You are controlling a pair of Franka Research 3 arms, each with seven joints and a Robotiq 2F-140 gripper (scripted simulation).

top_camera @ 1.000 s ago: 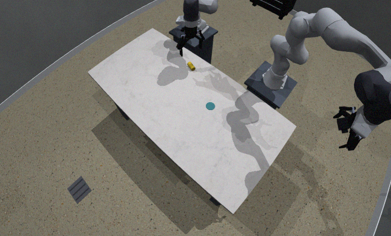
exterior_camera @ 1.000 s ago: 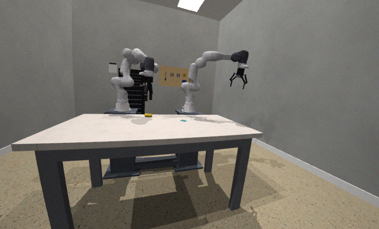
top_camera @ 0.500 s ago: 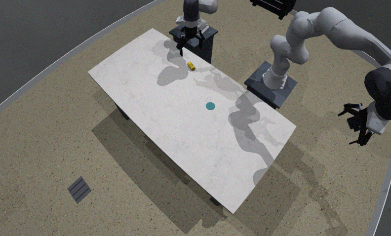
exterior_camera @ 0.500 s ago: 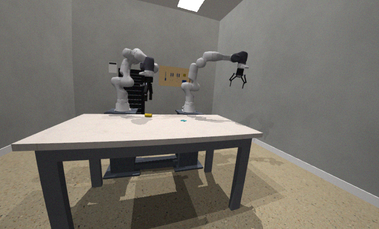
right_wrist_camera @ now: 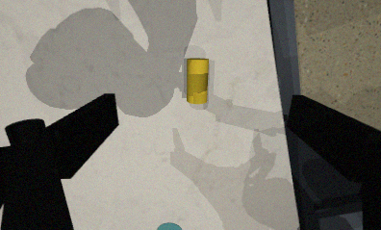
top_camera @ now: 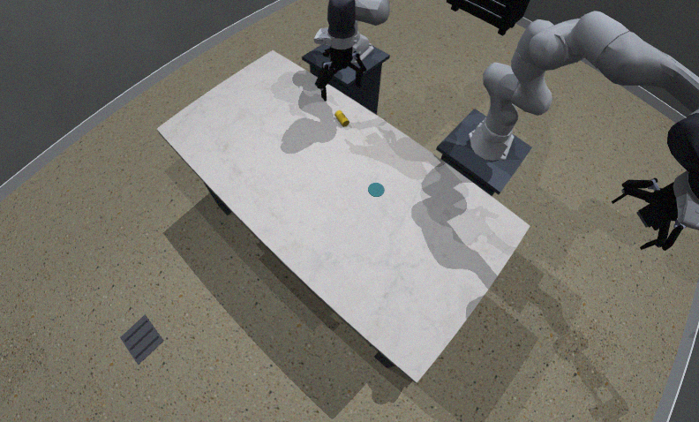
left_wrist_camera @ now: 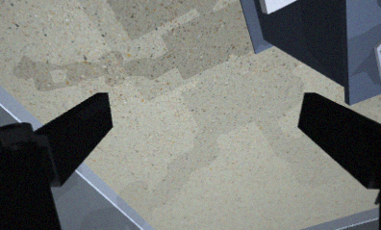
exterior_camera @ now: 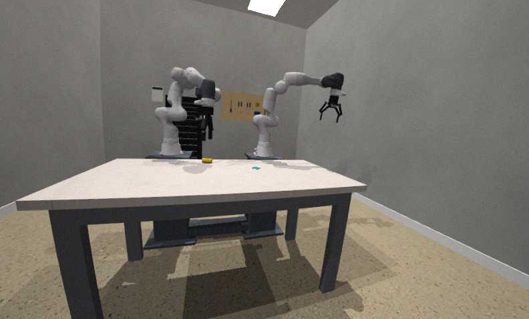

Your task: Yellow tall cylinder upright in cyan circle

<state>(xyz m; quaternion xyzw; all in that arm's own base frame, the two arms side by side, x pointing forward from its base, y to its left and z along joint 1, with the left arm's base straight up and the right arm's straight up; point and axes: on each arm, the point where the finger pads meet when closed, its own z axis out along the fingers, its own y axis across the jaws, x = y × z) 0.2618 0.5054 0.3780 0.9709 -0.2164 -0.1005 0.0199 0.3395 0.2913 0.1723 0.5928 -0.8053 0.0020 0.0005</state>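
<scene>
Now: right hand 16 cm above the yellow cylinder. From my right hand the other things lie so: cyan circle 33 cm to the left, 17 cm below, 15 cm ahead.
</scene>
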